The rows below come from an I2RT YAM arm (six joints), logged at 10 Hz.
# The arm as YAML. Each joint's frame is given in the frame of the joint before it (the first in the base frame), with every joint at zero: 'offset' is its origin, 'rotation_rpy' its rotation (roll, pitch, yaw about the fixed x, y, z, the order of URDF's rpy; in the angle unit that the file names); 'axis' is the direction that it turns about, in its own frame. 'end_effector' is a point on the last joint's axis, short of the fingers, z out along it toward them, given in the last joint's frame.
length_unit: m
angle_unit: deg
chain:
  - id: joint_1
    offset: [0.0, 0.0, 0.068]
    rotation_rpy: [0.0, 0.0, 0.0]
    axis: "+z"
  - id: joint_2
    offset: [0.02, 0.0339, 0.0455]
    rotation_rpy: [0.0, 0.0, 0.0]
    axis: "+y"
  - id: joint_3
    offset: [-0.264, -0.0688, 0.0]
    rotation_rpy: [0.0, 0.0, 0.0]
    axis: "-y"
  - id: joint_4
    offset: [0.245, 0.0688, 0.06]
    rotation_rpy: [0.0, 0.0, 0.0]
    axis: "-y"
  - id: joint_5
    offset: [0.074, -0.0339, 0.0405]
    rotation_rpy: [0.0, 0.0, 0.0]
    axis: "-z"
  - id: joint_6
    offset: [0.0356, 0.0, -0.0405]
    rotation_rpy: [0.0, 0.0, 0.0]
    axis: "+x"
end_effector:
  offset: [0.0, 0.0, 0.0]
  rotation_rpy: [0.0, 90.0, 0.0]
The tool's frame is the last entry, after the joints.
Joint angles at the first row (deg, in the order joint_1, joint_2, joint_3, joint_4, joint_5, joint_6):
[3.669 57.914 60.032 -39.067 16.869 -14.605]
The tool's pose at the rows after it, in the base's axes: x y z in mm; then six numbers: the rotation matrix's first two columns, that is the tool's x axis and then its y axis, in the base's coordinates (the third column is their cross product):
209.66, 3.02, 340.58, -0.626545, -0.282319, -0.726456, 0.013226, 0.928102, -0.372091
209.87, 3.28, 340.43, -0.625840, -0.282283, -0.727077, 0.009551, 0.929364, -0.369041
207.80, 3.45, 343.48, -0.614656, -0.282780, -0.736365, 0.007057, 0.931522, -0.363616
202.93, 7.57, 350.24, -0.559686, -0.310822, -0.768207, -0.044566, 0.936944, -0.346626
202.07, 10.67, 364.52, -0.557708, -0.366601, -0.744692, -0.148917, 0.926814, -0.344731
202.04, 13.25, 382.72, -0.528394, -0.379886, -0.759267, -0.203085, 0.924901, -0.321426
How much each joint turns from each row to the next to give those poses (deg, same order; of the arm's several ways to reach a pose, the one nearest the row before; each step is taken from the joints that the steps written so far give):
[-0.001 0.184 -0.001 -0.031 0.114 -0.031]
[0.024 0.041 -0.002 0.017 -0.267 0.037]
[-0.002 -0.519 0.252 -0.032 -0.516 -0.036]
[0.680 -1.622 -0.056 1.377 -3.352 -1.275]
[0.114 1.480 4.763 -5.055 -4.514 -3.075]
[0.087 1.321 4.791 -2.781 -3.671 -0.751]

